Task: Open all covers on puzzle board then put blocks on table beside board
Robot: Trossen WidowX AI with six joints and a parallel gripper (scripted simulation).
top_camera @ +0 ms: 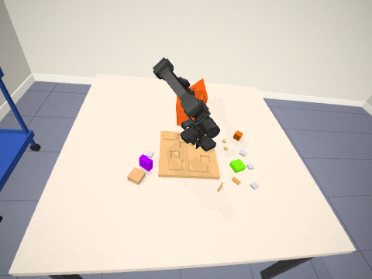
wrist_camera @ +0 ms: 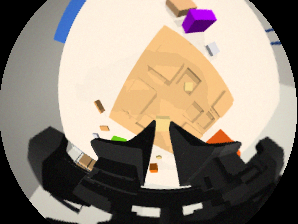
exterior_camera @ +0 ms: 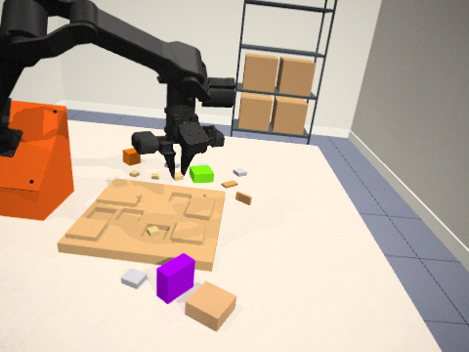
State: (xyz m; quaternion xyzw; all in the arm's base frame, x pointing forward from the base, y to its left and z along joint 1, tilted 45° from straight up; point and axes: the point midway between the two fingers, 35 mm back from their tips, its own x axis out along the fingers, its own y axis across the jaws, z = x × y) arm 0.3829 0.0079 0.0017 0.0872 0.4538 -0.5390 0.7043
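Right now my gripper tip is 5 cm past the tan puzzle board, 4 cm to the left of it and 9 cm above it. The rest, counted from my gripper tip: green block 2 cm ahead, 24 cm to the left, 10 cm below; then grey piece 3 cm behind, 21 cm to the right, 10 cm below; then purple block 5 cm ahead, 23 cm to the right, 8 cm below.
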